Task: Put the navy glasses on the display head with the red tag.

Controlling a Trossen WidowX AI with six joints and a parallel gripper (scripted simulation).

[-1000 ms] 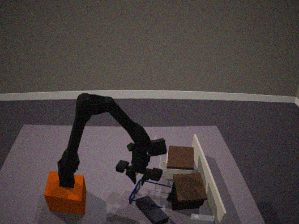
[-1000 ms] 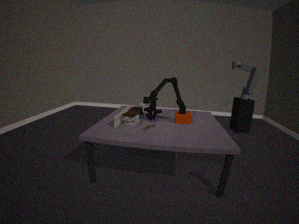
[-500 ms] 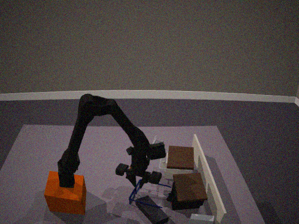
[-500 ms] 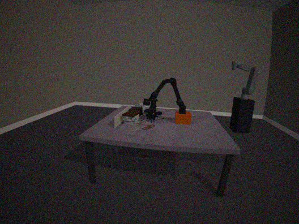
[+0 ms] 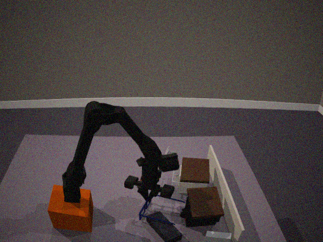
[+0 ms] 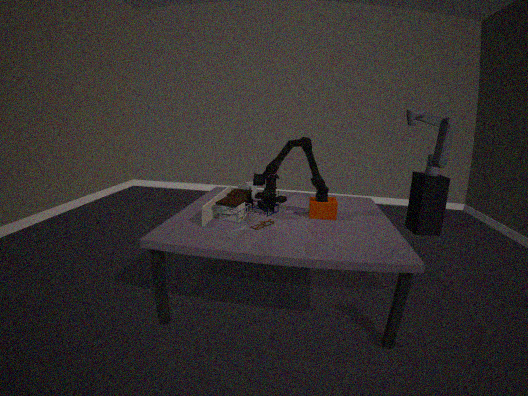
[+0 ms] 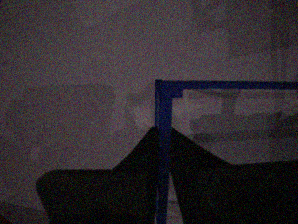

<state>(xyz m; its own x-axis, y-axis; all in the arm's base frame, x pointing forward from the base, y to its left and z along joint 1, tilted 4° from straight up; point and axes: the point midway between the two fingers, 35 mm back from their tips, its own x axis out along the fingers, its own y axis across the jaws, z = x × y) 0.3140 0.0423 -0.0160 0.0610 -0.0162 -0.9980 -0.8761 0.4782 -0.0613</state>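
My gripper tip is now 160 mm to the left of the dark flat object, 30 mm short of it and 10 mm above it. Also, from my gripper tip: pale upright panel 310 mm ahead, 30 mm above, 20 mm to the right.
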